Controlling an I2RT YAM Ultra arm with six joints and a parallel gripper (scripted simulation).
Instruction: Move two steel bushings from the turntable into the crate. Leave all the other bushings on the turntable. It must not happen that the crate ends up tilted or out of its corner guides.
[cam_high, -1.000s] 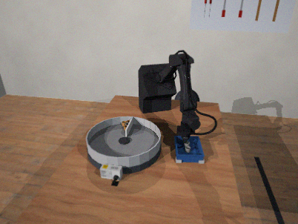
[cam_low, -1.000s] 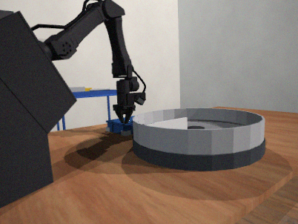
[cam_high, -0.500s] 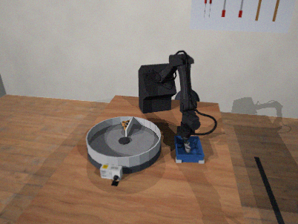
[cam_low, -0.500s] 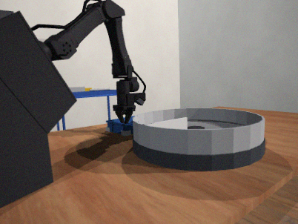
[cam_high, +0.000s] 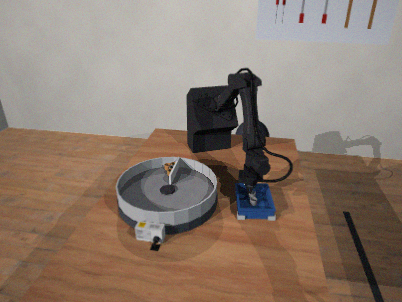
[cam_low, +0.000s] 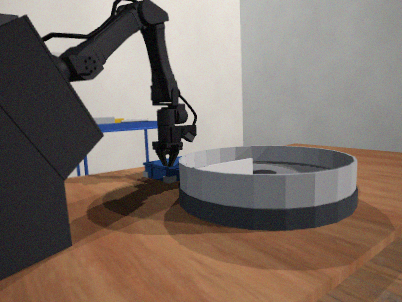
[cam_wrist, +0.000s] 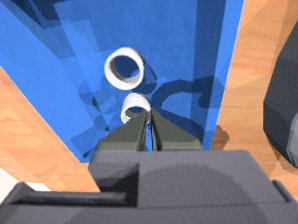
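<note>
Now: the blue crate 4 cm to the left of my hand, 4 cm ahead of it and 1 cm below it. Also, from my hand: grey turntable: 29 cm to the right, 20 cm ahead, 2 cm above.
</note>
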